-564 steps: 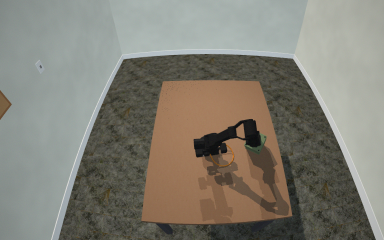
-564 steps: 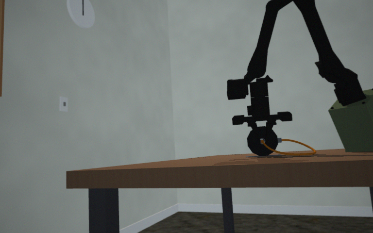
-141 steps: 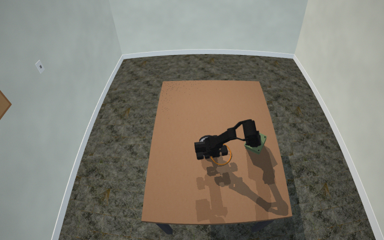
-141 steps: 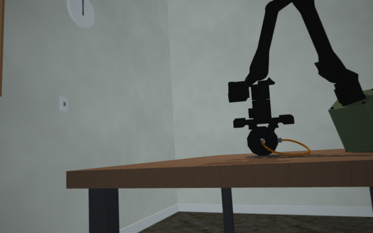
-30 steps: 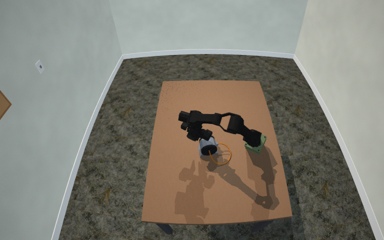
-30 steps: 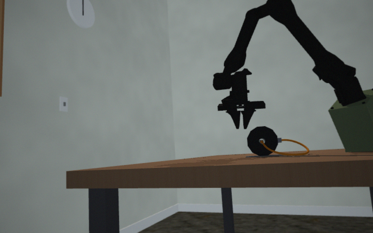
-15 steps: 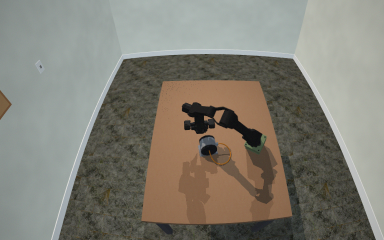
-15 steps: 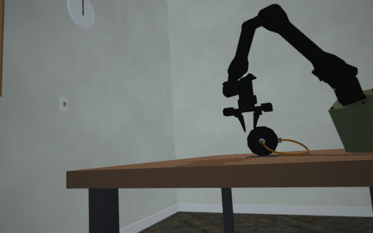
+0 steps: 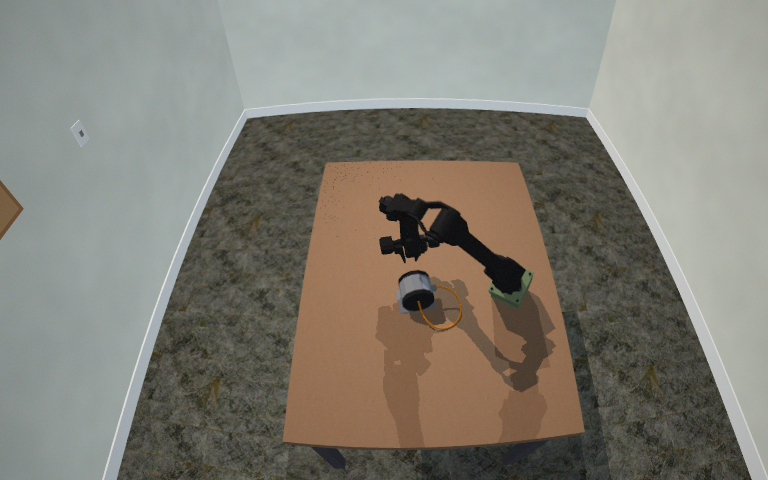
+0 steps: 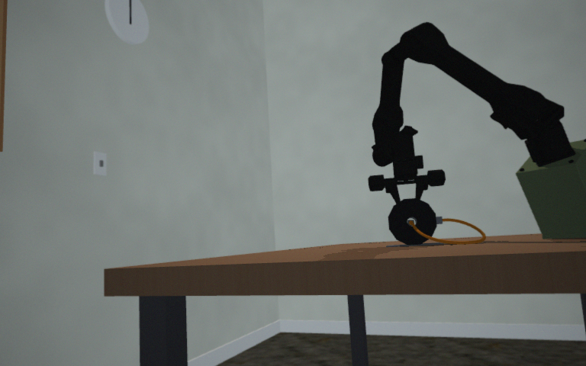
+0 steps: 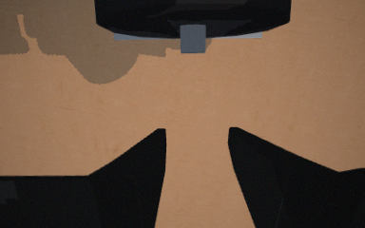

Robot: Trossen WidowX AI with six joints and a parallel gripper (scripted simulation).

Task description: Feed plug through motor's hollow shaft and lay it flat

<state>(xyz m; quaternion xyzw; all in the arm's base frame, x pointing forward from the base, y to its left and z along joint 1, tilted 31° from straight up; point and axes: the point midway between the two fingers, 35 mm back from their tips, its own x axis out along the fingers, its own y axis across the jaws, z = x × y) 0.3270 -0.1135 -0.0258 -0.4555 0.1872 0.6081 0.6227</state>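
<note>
The plug lies 6 cm to the left of my hand, 6 cm below it and 2 cm behind it. Also, from my hand: orange cable: 8 cm to the left, 6 cm below, 3 cm behind; grey stub: 9 cm to the left, 9 cm behind, 6 cm below.
</note>
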